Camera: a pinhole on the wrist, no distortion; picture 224 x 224 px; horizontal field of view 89.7 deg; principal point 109.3 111.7 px. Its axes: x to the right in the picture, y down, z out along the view. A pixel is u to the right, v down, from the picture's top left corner.
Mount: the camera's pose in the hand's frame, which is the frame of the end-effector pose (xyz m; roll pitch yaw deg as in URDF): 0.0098 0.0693 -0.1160 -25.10 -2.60 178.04
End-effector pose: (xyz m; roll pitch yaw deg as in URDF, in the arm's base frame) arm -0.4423 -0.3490 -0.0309 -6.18 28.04 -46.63
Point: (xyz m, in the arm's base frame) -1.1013 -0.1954 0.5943
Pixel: outside the picture
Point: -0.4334 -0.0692 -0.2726
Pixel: behind the camera
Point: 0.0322 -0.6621 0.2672
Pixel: 51.0 55.8
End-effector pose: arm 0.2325 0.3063 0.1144 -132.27 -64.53 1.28
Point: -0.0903 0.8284 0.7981
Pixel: outside the picture
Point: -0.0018 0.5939 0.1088
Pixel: 143.7 207.6
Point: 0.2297 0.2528 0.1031
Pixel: 141.9 108.5
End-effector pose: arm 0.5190 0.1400 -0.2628 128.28 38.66 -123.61
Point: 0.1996 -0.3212 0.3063
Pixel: behind the camera
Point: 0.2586 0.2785 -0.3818
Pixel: 86.7 37.9
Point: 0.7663 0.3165 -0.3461
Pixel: 175.9 197.7
